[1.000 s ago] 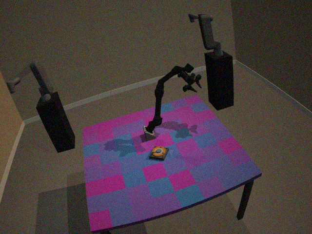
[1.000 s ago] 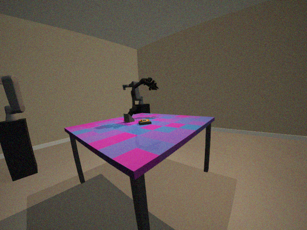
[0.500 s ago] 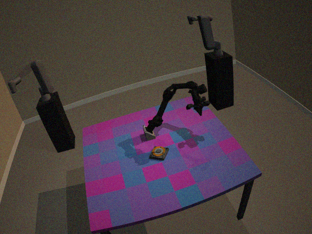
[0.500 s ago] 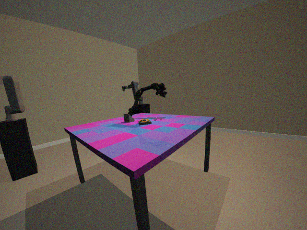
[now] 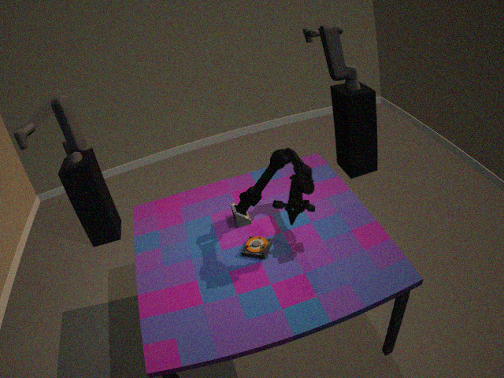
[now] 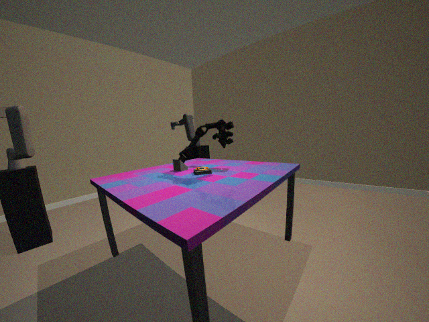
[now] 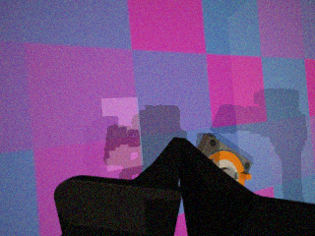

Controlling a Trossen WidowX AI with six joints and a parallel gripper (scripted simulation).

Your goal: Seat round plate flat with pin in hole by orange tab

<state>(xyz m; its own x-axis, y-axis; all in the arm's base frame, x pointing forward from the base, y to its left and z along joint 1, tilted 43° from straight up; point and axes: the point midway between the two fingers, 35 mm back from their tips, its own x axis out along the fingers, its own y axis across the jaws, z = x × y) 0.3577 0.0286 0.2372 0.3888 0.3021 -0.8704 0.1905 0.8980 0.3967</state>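
Right now the square grey base is 16 cm to the right of my gripper tip, 16 cm below it and 11 cm behind it.
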